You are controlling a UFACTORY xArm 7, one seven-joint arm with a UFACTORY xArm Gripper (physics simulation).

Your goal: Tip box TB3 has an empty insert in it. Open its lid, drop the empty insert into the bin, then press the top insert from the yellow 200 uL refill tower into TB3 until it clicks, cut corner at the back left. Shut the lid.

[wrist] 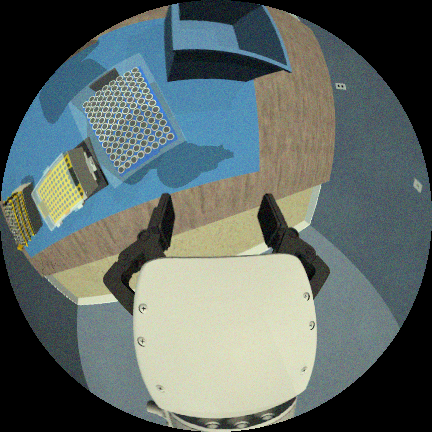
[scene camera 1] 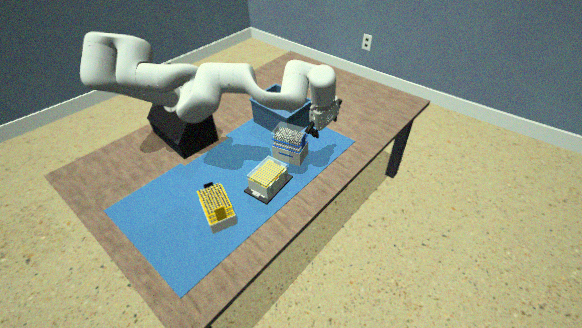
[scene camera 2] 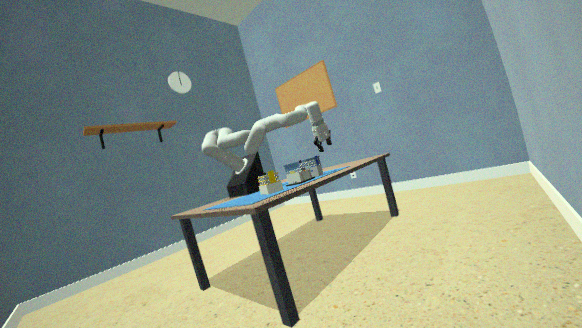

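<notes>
The tip box [scene camera 1: 268, 179] [scene camera 2: 298, 175] [wrist: 60, 191] stands on a dark base plate on the mat, its clear lid apparently shut over a yellow grid. I cannot read a label on it or tell whether the grid holds tips. The yellow refill tower [scene camera 1: 216, 204] [scene camera 2: 270, 184] [wrist: 20, 220] stands at the left of scene camera 1, with yellow inserts stacked on a pale base. The blue bin [scene camera 1: 270, 119] [wrist: 215, 67] stands behind, open at the top. My gripper [scene camera 1: 325, 126] [scene camera 2: 325, 146] [wrist: 217, 203] is open and empty, high above the far right part of the mat, away from tip box and yellow tower.
A second tower [scene camera 1: 290, 146] [scene camera 2: 312, 165] [wrist: 130, 120] with blue inserts and a clear cover stands between the tip box and the bin, near my gripper. The blue mat [scene camera 1: 150, 220] [wrist: 215, 110] lies on the wooden table [scene camera 1: 385, 100] [wrist: 295, 125]. The black robot base [scene camera 1: 182, 134] stands behind the mat.
</notes>
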